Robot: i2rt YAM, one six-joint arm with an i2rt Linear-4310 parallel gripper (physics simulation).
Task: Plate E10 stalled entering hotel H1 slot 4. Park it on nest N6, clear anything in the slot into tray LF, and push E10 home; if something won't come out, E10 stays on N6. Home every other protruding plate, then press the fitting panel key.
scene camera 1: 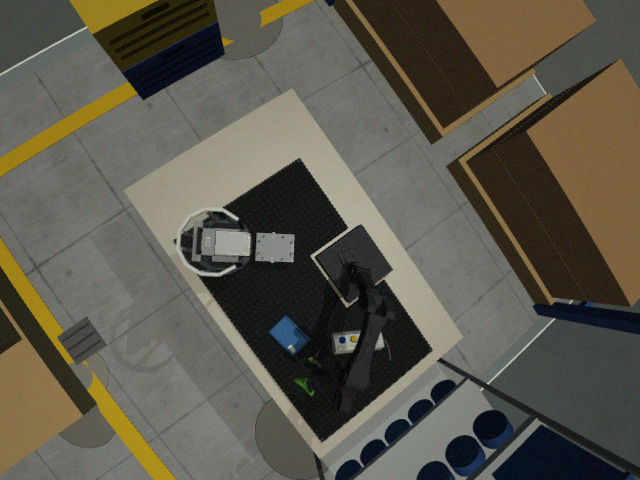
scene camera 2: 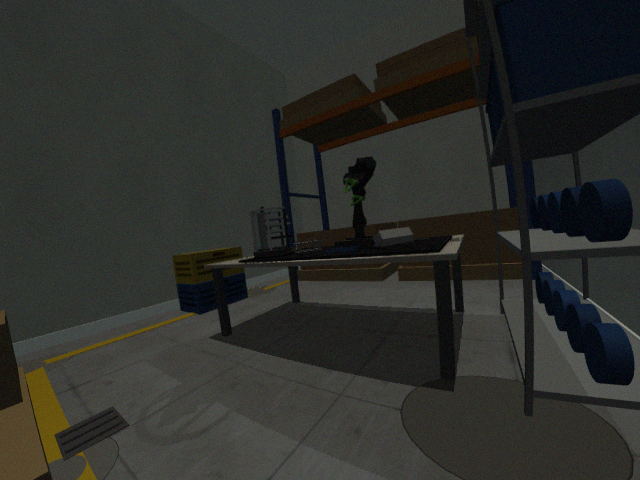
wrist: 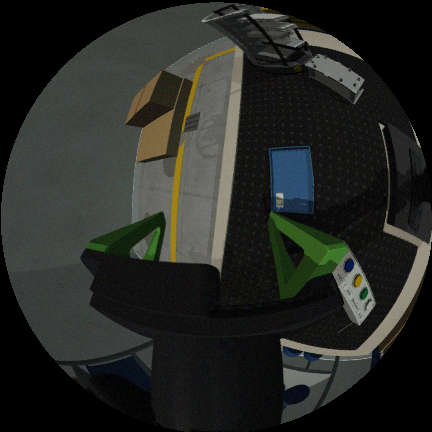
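Pixels of known places: gripper, fingertip midpoint: [scene camera 1: 301,369] [scene camera 2: 348,199] [wrist: 216,217]; arm's base, link origin: [scene camera 1: 353,268] [scene camera 2: 360,238].
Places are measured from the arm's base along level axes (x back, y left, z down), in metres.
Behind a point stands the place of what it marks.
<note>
My gripper [scene camera 1: 305,370] @[z -0.223, x -0.399, y 0.193 m] [scene camera 2: 353,192] @[z -0.223, x -0.399, y 0.193 m] [wrist: 216,217] @[z -0.223, x -0.399, y 0.193 m] is open and empty, high above the table, with green fingers wide apart. The hotel [scene camera 1: 207,241] @[z -0.234, x -0.473, y -0.374 m] stands at the table's left in scene camera 1, inside a clear round guard. Several pale plates show on its levels in the wrist view; the top one [scene camera 1: 232,242] @[z -0.204, x -0.401, y -0.334 m] reaches toward the silver nest block [scene camera 1: 275,247] @[z -0.022, x -0.266, y -0.250 m] [wrist: 335,75] @[z -0.022, x -0.276, y -0.212 m]. Plate and slot labels are unreadable, so E10 cannot be picked out. The blue tray [scene camera 1: 286,330] @[z 0.035, x -0.395, y 0.097 m] [wrist: 291,175] @[z 0.035, x -0.398, y 0.114 m] lies flat with a small white label. The white key panel [scene camera 1: 338,348] @[z -0.041, x -0.235, y 0.261 m] [scene camera 2: 393,236] @[z -0.006, x -0.190, y 0.320 m] has blue, yellow and green keys in the wrist view [wrist: 353,300] @[z -0.041, x -0.137, y 0.305 m].
The arm stands on a dark square base [scene camera 1: 374,248] @[z -0.001, x 0.131, y -0.035 m] [wrist: 400,200] @[z 0.001, x -0.084, y 0.065 m] at the table's right side. A black dotted mat [scene camera 1: 279,191] @[z 0.037, x -0.128, y -0.470 m] [wrist: 340,130] @[z 0.037, x -0.282, y -0.044 m] lies under the objects. A shelf unit with blue rolls stands past the panel end. Cardboard boxes [wrist: 160,135] are beyond the table edge.
</note>
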